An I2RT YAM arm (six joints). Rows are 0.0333 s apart.
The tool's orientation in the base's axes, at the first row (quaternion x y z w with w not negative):
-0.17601 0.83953 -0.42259 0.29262
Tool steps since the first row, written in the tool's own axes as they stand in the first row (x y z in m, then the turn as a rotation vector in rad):
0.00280 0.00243 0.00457 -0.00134 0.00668 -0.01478
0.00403 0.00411 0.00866 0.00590 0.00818 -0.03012
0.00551 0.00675 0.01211 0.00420 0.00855 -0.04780
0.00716 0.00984 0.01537 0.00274 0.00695 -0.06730
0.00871 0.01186 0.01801 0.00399 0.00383 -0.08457
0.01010 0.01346 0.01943 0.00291 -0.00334 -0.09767
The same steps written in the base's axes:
0.00066 -0.00288 -0.00509 -0.00876 0.01357 0.00200
0.00225 -0.00505 -0.00880 -0.02420 0.01982 0.00554
0.00320 -0.00642 -0.01308 -0.03423 0.03168 0.01416
0.00387 -0.00749 -0.01770 -0.04551 0.04337 0.02515
0.00428 -0.00876 -0.02111 -0.05738 0.05135 0.03540
0.00404 -0.00945 -0.02356 -0.06459 0.05572 0.04778

